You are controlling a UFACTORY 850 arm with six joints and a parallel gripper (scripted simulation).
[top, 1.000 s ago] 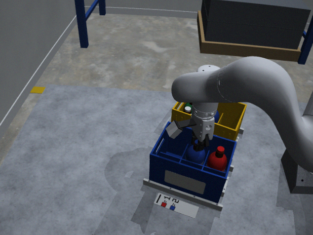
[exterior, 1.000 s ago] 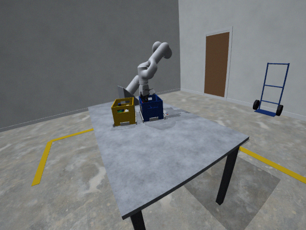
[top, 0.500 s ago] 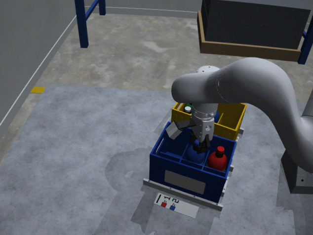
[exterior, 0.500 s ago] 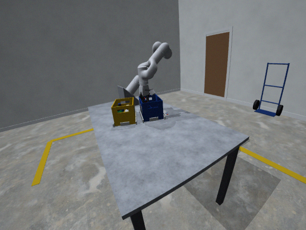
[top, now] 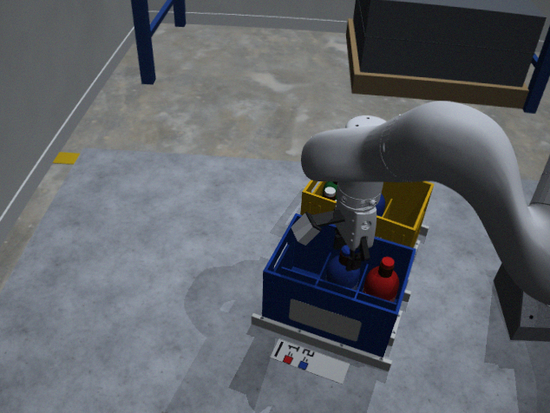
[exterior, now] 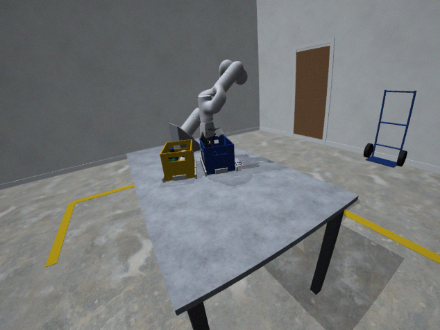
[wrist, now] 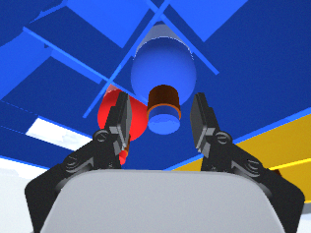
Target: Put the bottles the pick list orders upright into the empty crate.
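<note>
Now: hand 2 cm short of the blue crate, 4 cm to the right of it and 7 cm above it. The rest, counted from my hand: white-capped bottle: 3 cm ahead, 19 cm to the right, 7 cm below; yellow crate: 7 cm behind, 20 cm to the right, 7 cm below; red-label bottle: 8 cm behind, 3 cm to the left, 7 cm below.
</note>
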